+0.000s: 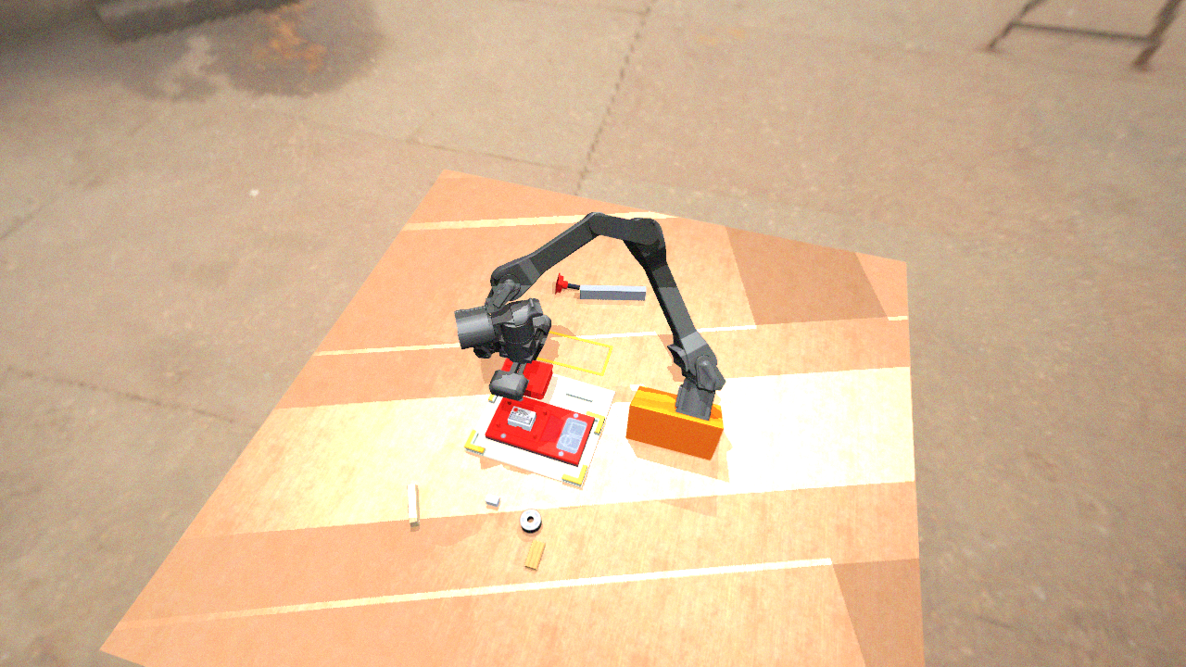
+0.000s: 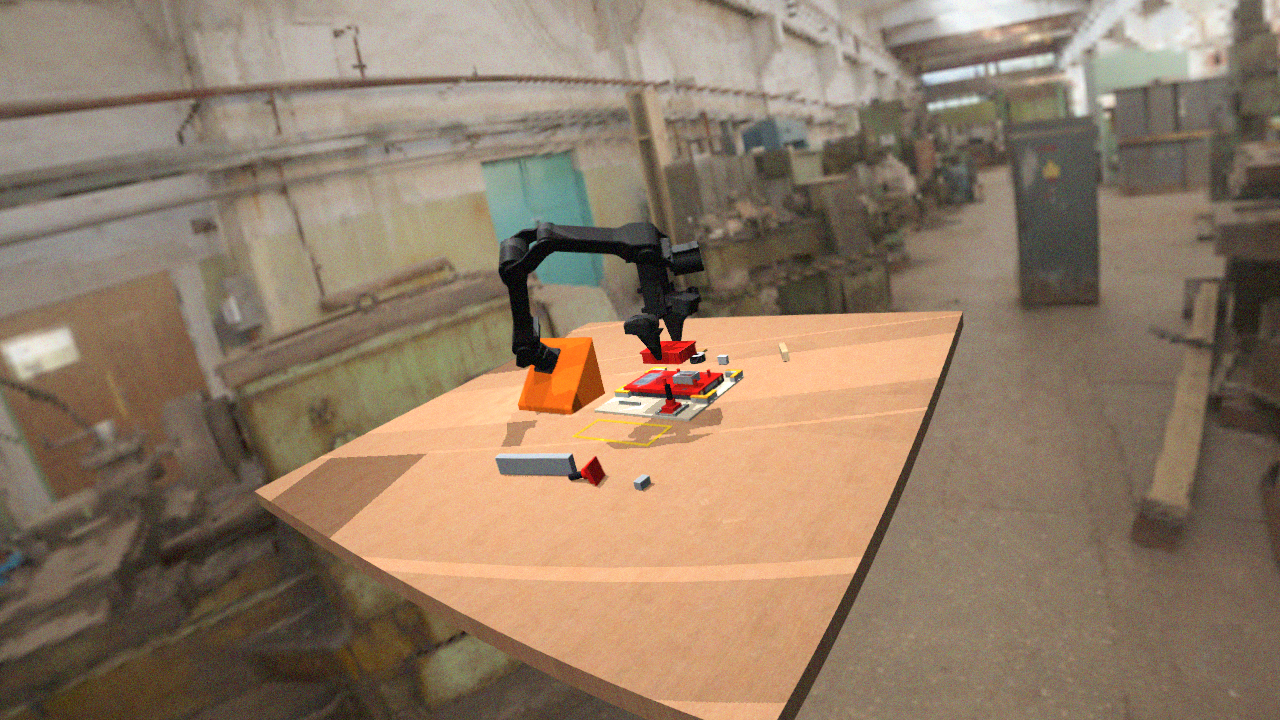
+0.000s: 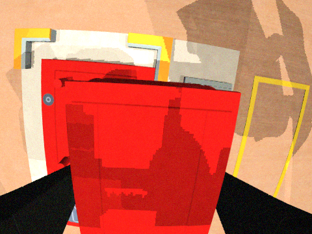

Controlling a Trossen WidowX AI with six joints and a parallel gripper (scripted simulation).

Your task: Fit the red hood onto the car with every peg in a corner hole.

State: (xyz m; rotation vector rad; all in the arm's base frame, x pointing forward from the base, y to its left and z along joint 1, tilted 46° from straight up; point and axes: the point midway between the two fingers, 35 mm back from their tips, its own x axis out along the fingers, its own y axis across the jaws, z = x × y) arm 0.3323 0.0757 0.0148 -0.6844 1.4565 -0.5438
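Now: the grey engine block 80 mm below my gripper tip, 60 mm to the left of it and 10 mm behind it. Also, from my gripper tip: grey bar (350 mm to the right, 90 mm below, 70 mm behind); then red hood (10 mm above).
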